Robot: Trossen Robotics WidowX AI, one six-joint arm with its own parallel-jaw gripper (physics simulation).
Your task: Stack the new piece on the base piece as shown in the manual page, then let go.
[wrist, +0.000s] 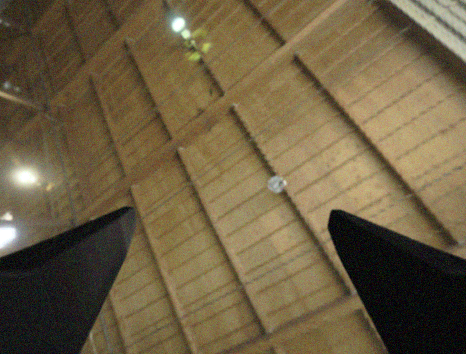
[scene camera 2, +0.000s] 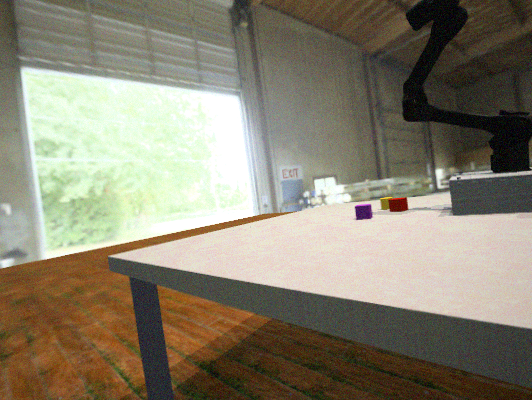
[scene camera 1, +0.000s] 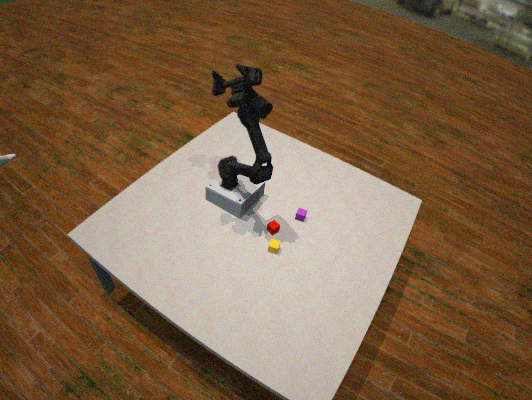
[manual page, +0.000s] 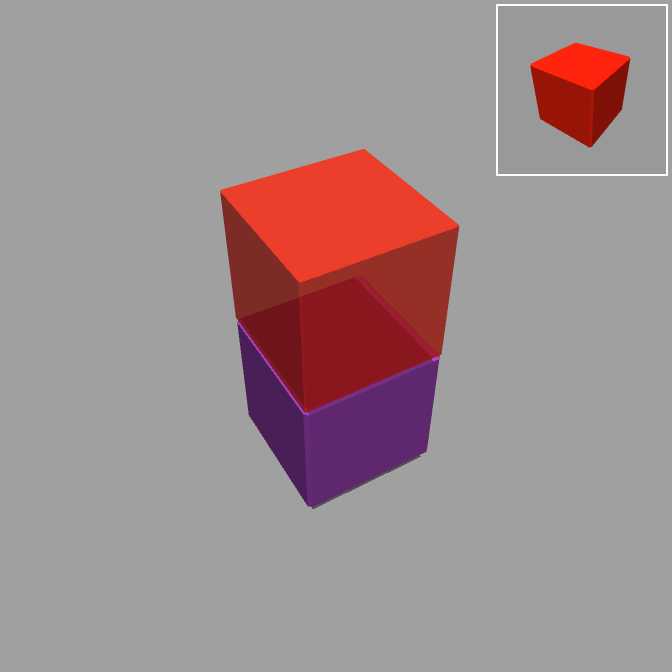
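Pixels of known places: gripper, fingertip midpoint: [wrist: 234, 217] [scene camera 1: 223, 68]; arm's base at its link origin: [scene camera 2: 511, 171] [scene camera 1: 229, 184].
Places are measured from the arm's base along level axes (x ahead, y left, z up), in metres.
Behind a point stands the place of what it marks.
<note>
A red cube [scene camera 1: 273, 227] {x 0.281, y -0.077, z -0.046 m} [scene camera 2: 398, 204] {x 0.271, y -0.038, z -0.064 m} sits on the table in front of the arm's base. A yellow cube [scene camera 1: 274, 246] {x 0.333, y -0.168, z -0.046 m} [scene camera 2: 385, 203] {x 0.328, y -0.133, z -0.065 m} lies close to it, with a small gap in scene camera 1. A purple cube [scene camera 1: 301, 214] {x 0.355, y 0.065, z -0.047 m} [scene camera 2: 363, 211] {x 0.344, y 0.101, z -0.064 m} stands apart from both. None is stacked on another. Which cube is the new piece and which the base piece, I cannot tell. My gripper [scene camera 1: 227, 74] {x 0.028, y -0.126, z 0.645 m} [wrist: 234, 217] {x 0.028, y -0.126, z 0.645 m} is open and empty, raised high above the table and pointing up; its wrist view shows the ceiling between the two black fingers. Scene camera 2 does not show the fingertips.
The arm stands on a grey base block [scene camera 1: 224, 200] {x 0.025, y -0.079, z -0.023 m} [scene camera 2: 490, 195] {x 0.058, y 0.125, z -0.046 m} on the pale table [scene camera 1: 200, 280] {x 0.152, y -0.455, z -0.088 m} [scene camera 2: 300, 250] {x 0.358, y 0.470, z -0.087 m}. The arm [scene camera 1: 257, 142] {x 0.157, y -0.077, z 0.363 m} [scene camera 2: 425, 65] {x 0.150, y -0.038, z 0.340 m} rises from it and casts shadows around the red cube. A pale pointed thing [scene camera 1: 7, 159] shows at the left edge of scene camera 1.
</note>
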